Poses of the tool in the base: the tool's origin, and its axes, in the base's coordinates. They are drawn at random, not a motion.
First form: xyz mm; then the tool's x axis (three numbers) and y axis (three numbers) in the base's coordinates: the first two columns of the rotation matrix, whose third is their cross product.
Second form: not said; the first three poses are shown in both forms.
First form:
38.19 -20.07 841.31 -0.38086 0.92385 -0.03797 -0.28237 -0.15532 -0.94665
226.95 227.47 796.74 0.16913 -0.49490 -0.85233 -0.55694 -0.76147 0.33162
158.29 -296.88 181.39 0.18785 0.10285 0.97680 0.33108 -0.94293 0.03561
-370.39 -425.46 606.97 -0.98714 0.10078 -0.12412 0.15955 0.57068 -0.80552
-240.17 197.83 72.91 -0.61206 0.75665 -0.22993 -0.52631 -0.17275 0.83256
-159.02 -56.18 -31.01 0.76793 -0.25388 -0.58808 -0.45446 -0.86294 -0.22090
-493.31 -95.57 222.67 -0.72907 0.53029 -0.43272 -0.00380 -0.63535 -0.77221
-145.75 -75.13 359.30 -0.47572 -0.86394 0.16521 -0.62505 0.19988 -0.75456
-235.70 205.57 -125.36 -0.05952 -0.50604 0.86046 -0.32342 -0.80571 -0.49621
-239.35 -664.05 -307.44 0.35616 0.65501 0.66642 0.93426 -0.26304 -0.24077
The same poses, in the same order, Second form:
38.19 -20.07 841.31 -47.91 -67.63 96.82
226.95 227.47 796.74 -135.09 60.85 96.35
158.29 -296.88 181.39 -130.22 -24.13 -105.73
-370.39 -425.46 606.97 12.96 156.23 -80.70
-240.17 197.83 72.91 17.07 69.32 108.43
-159.02 -56.18 -31.01 -149.62 31.09 45.62
-493.31 -95.57 222.67 -54.39 -64.93 137.78
-145.75 -75.13 359.30 -80.66 125.16 -65.91
-235.70 205.57 -125.36 -117.69 52.43 -114.08
-239.35 -664.05 -307.44 -115.30 -78.82 -33.92

